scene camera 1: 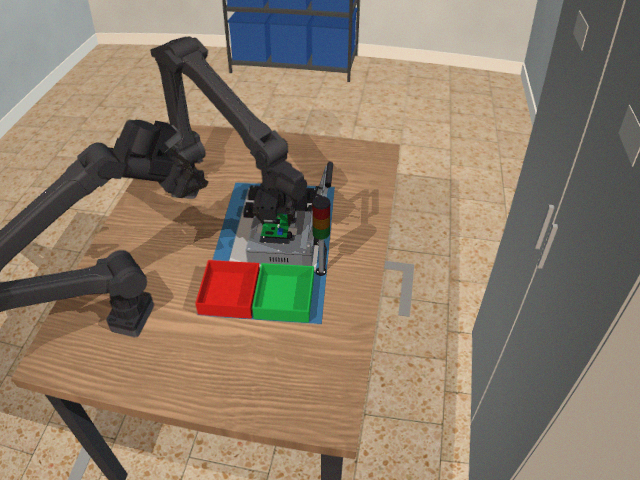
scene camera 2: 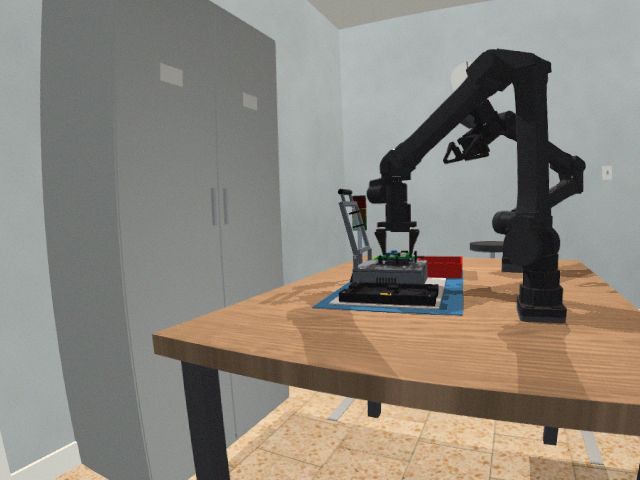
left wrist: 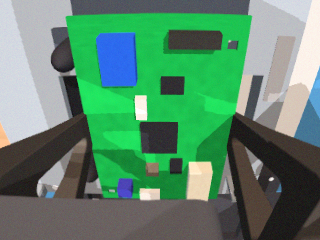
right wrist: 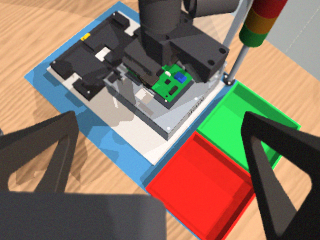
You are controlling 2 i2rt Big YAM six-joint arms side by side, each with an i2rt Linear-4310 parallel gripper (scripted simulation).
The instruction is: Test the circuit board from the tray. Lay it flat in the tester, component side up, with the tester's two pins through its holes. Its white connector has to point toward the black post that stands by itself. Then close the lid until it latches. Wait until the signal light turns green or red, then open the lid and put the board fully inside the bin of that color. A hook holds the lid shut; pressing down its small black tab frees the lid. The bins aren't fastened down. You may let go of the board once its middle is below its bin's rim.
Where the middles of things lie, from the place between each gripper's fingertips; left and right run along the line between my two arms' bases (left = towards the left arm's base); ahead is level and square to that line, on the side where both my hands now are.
The clear lid (scene camera 2: pixel 351 215) lies 120 mm ahead of my left hand and 100 mm above it. Also, from my left hand: green bin (scene camera 1: pixel 287 290) 200 mm to the right, 70 mm below, 50 mm ahead; then green circuit board (left wrist: pixel 159 91) right at my left hand; then red bin (scene camera 1: pixel 225 283) 200 mm to the right, 100 mm behind, 70 mm below.
Right now the green circuit board is 16 cm ahead of my right hand, 15 cm to the left of it and 27 cm below it. Round my right hand: green bin (21 cm ahead, 5 cm to the right, 34 cm below); red bin (6 cm ahead, 6 cm to the right, 34 cm below); clear lid (28 cm ahead, 15 cm to the left, 18 cm below).
